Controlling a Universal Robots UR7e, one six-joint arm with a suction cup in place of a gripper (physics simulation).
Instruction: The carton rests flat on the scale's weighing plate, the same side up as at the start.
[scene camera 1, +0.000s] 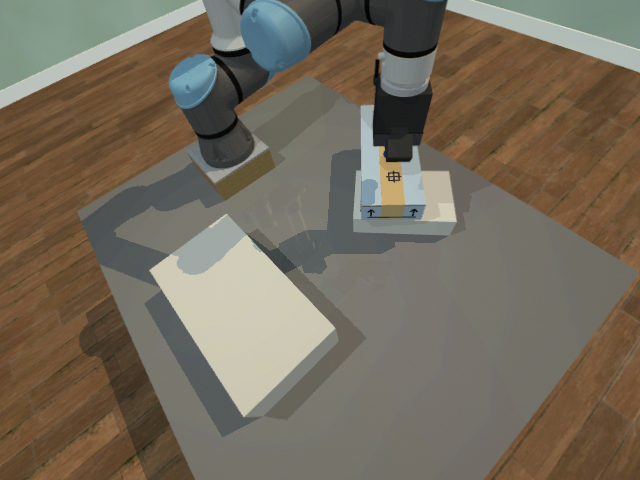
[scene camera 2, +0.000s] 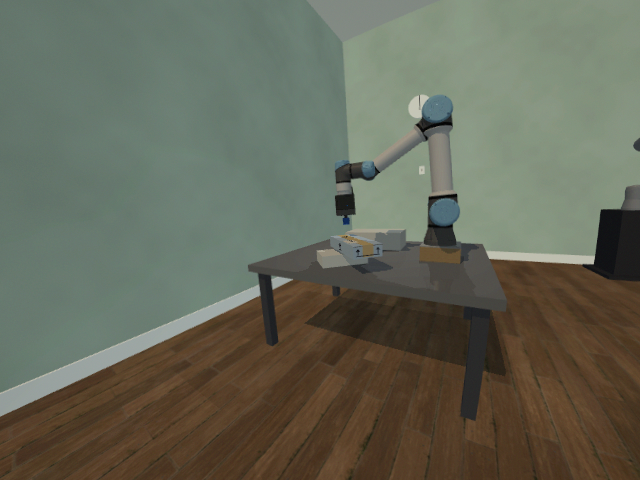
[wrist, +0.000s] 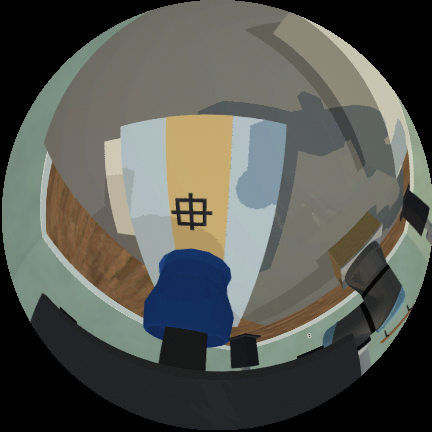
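The carton, light blue with an orange tape band, lies on a low cream block. It looks level, with its cross-marked face up and the arrows on its end pointing up. Its far part reaches past the block's back edge in scene camera 1. I cannot tell from markings whether this block is the scale; the plate under the carton is hidden. My gripper, a blue suction cup, hangs above the carton with a visible gap in scene camera 2 and holds nothing.
A larger cream block stands on the grey table, to the front left in scene camera 1. The arm's base stands on a wooden pedestal at the back left there.
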